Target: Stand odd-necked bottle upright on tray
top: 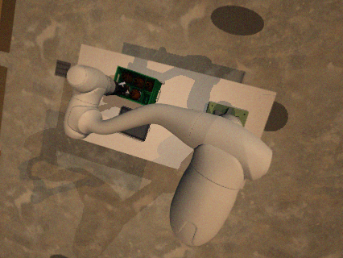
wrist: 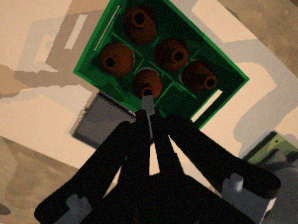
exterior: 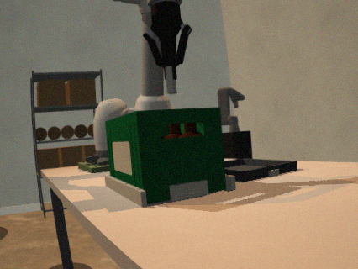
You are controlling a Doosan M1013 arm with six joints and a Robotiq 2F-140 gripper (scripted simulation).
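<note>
The brown bottle is 10 mm behind my hand, 90 mm to the right of it and 170 mm below it. Round my hand: green crate 50 mm to the right, 170 mm below; dark tray 20 mm behind, 220 mm to the left, 250 mm below.
</note>
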